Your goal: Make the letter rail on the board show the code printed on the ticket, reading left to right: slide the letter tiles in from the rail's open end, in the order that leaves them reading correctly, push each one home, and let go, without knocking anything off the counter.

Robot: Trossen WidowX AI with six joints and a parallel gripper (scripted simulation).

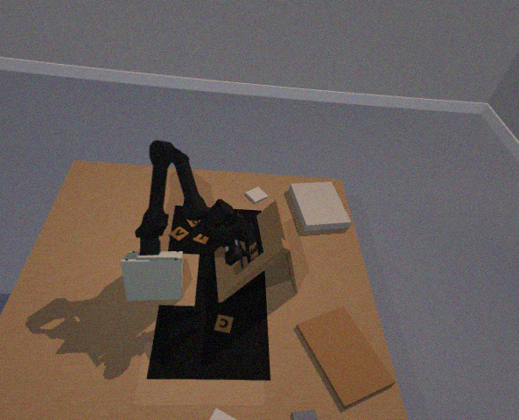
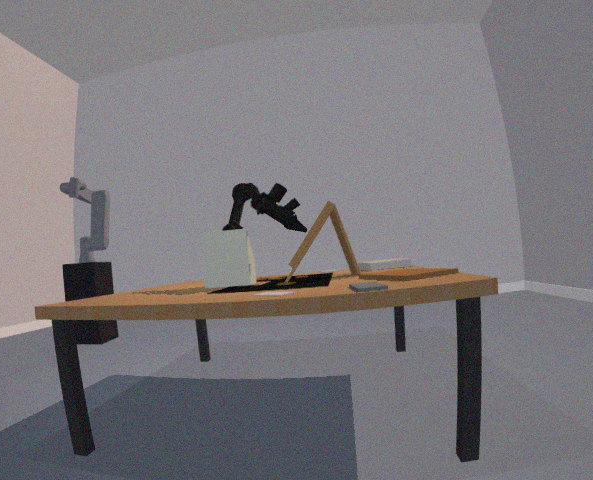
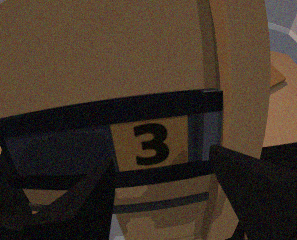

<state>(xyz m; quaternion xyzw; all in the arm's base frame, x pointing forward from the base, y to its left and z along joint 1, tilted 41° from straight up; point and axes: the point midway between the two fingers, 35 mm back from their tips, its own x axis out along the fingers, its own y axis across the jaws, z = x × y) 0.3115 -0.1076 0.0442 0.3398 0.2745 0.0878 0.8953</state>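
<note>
The white ticket lies 40 mm behind my gripper tip, 90 mm to the left of it and 110 mm below it. From my gripper tip the other things lie so: letter tile: 30 mm behind, 210 mm to the left, 190 mm below; then flat wooden slab: 300 mm ahead, 320 mm to the right, 190 mm below; then black mat: 140 mm behind, 20 mm to the left, 200 mm below.
</note>
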